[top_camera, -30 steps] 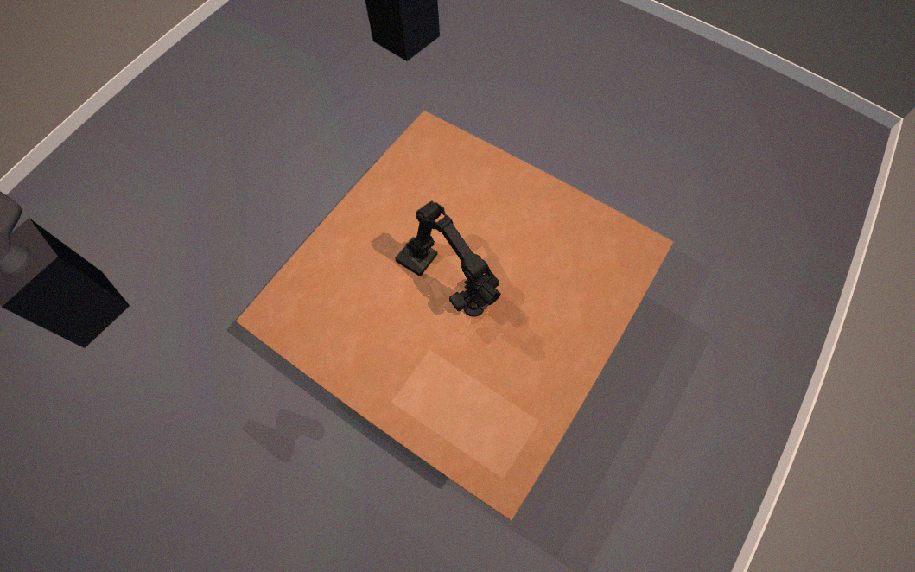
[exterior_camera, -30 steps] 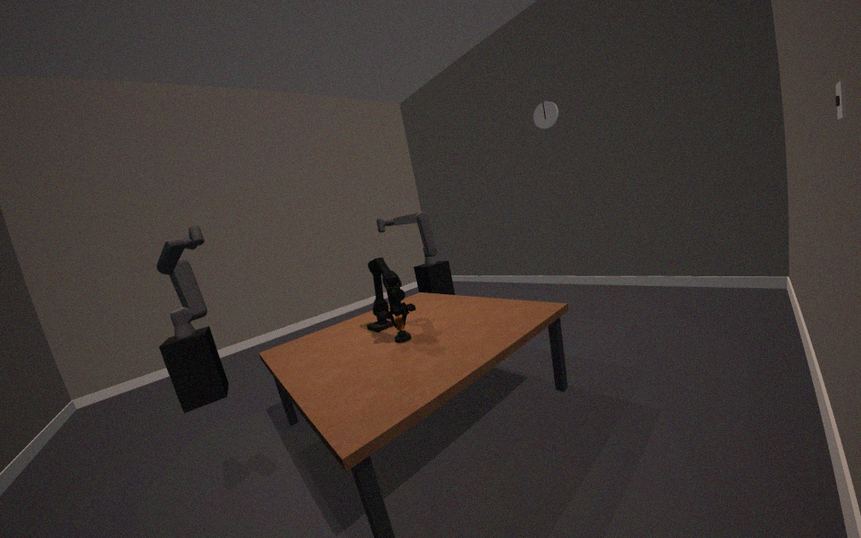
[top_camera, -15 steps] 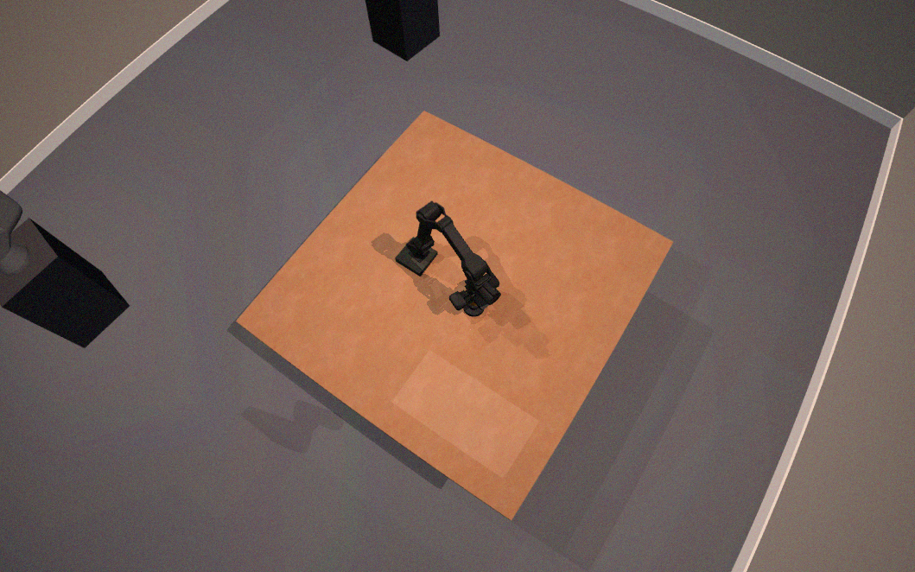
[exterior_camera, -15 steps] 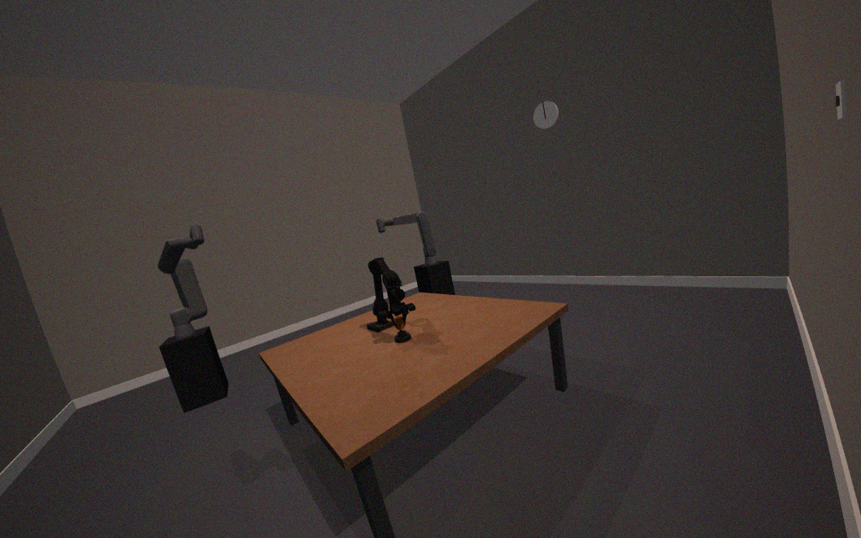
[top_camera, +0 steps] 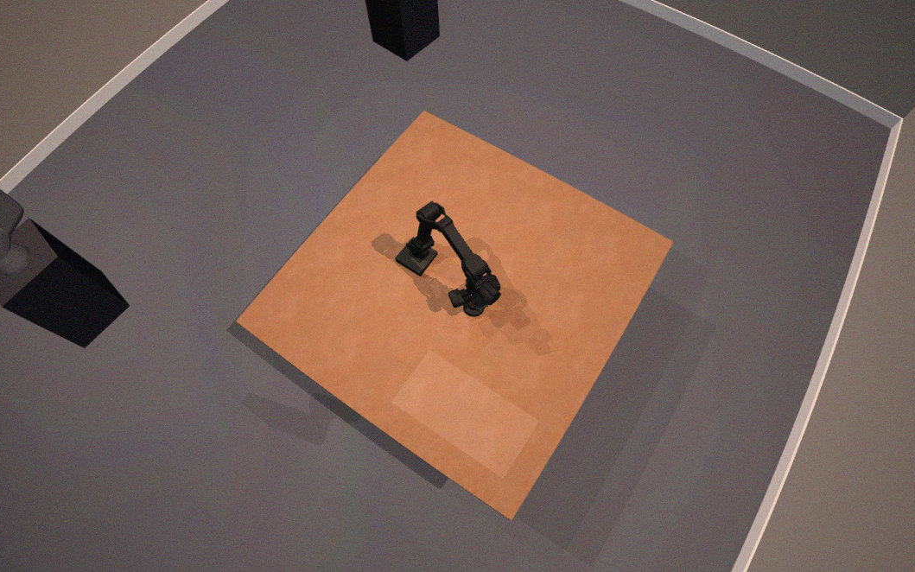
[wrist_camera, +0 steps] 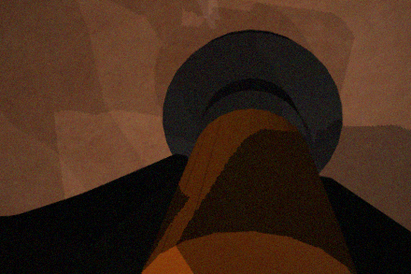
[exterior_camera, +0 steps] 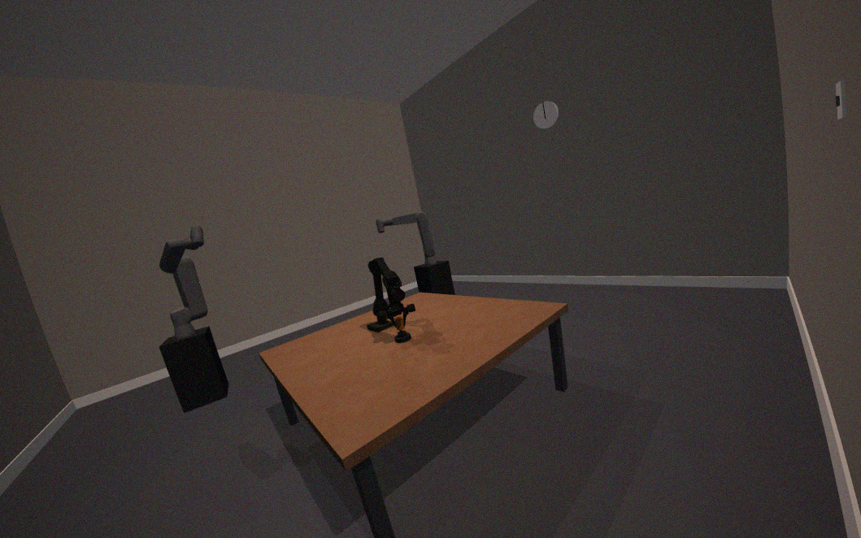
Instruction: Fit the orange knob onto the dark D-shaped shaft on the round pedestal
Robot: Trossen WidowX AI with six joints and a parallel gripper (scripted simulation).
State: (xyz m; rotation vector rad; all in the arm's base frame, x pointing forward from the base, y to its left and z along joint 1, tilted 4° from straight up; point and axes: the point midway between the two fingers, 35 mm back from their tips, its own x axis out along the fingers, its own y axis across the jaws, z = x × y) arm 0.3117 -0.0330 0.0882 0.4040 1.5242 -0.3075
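My gripper tip is 2 cm below the orange knob. Round my gripper tip: pedestal: 4 cm below.
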